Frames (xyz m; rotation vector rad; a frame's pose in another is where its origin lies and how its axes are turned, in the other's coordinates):
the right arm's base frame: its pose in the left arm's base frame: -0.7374 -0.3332 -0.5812 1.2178 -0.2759 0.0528
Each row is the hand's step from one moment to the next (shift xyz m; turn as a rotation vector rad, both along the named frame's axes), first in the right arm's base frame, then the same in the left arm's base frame.
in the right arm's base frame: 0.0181 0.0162 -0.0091 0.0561 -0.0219 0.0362
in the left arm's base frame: 0.0161 0.0122 0.0163 0.0517 -0.0474 0.0047
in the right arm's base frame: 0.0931 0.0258 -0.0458 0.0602 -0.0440 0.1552
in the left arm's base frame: 0.0934 0.0417 0.0313 0.0382 -0.1663 0.0231
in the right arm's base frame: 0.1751 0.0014 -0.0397 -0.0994 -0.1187 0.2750
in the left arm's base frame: 0.1760 0.0187 0.0303 -0.1236 -0.2868 -0.0455
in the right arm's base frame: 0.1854 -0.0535 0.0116 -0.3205 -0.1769 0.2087
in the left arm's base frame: 0.1869 -0.0493 -0.0014 -0.3141 -0.2217 -0.1725
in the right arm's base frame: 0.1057 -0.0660 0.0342 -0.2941 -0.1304 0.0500
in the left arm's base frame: 0.1082 -0.0662 -0.0247 -0.2686 -0.0605 -0.1738
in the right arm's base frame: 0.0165 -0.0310 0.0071 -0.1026 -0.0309 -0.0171
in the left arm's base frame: 0.0204 -0.0192 -0.0223 -0.0902 0.0161 -0.0582
